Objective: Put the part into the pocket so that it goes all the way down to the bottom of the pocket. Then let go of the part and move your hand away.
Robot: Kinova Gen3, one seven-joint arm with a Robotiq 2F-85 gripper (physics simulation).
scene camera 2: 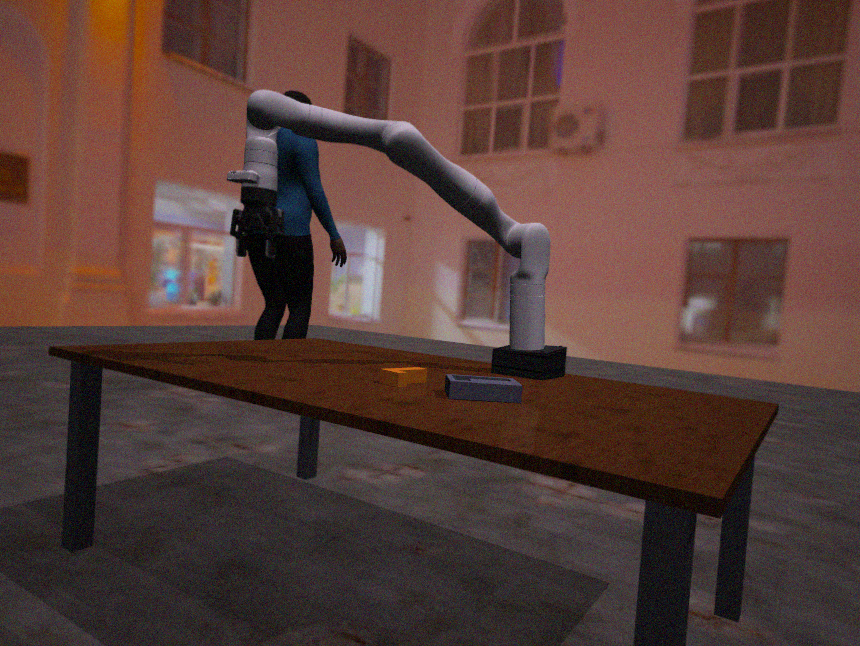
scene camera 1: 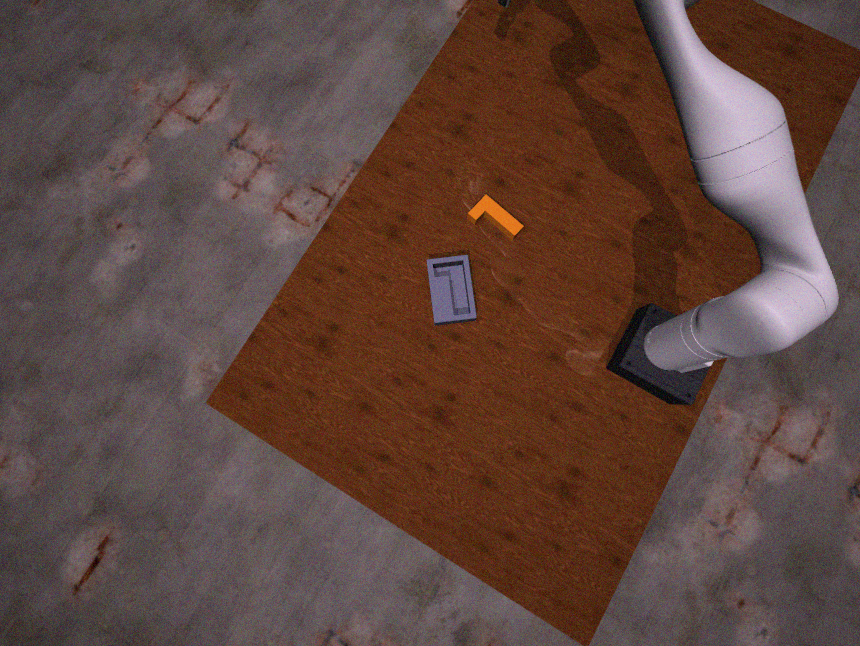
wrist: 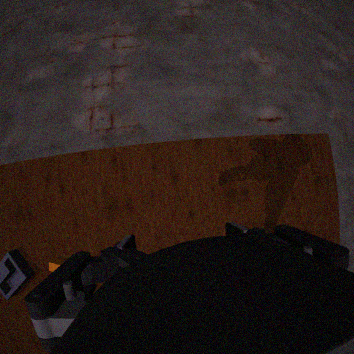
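Where they show: gripper, fingertip midpoint: (scene camera 2: 255, 257) (wrist: 181, 239); arm's base, origin of the base link: (scene camera 2: 526, 348) (scene camera 1: 668, 347).
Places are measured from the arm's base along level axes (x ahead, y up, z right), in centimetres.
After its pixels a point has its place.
Note:
The orange L-shaped part (scene camera 1: 494, 215) @[x 43.8, y -4.2, z 5.9 cm] (scene camera 2: 403, 374) @[x 47.6, y -4.5, z 2.9 cm] lies flat on the wooden table (scene camera 1: 485, 431) @[x 19.7, y -7.2, z -33.8 cm] (scene camera 2: 625, 445) @[x 57.0, y -7.1, z -47.1 cm]. Only a sliver of the part (wrist: 53, 266) @[x 47.7, y -4.2, z 4.5 cm] shows in the wrist view, behind a finger. The grey-blue block with the L-shaped pocket (scene camera 1: 451, 289) @[x 42.5, y -6.6, z -12.7 cm] (scene camera 2: 483, 387) @[x 46.1, y -4.5, z -15.8 cm] (wrist: 12, 274) @[x 41.7, y -6.6, z -13.9 cm] lies a short way beside the part, and its pocket is empty. My gripper (scene camera 2: 255, 232) (wrist: 181, 239) @[x 61.9, y 17.8, z 35.5 cm] is open and empty. It hangs high above the far part of the table, well away from both things. It is outside the overhead view.
The robot's dark base (scene camera 1: 653, 362) @[x 1.1, y 0.6, z -4.4 cm] (scene camera 2: 528, 362) @[x 6.1, y -3.1, z -4.1 cm] stands at the table's edge behind the block. The arm (scene camera 1: 736, 159) @[x 19.7, y 40.3, z 5.9 cm] reaches across over the table. A person figure (scene camera 2: 302, 201) stands behind the table in the background. The table edge and floor show beyond the fingers.

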